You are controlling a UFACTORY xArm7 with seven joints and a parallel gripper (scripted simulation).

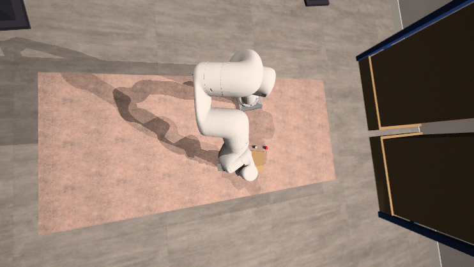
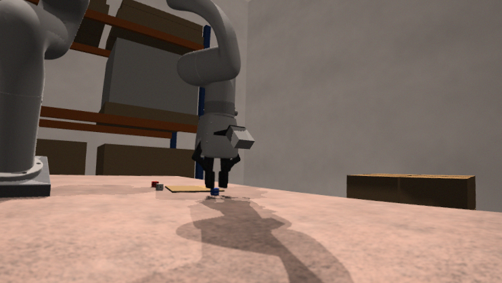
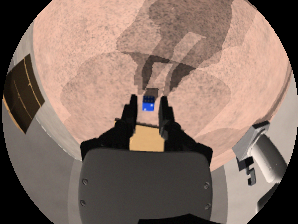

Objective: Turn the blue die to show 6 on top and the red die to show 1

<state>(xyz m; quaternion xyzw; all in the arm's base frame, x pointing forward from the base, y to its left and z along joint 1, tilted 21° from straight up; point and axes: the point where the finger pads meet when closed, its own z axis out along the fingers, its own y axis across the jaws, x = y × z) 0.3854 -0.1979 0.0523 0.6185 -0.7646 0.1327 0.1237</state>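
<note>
Right now the blue die is 10 mm to the left of my hand and 30 mm below it. From my hand the other things lie so: tan mat 30 mm ahead, 130 mm to the left, 40 mm below; red die 30 mm behind, 240 mm to the left, 30 mm below; white die 50 mm behind, 170 mm to the left, 30 mm below.
</note>
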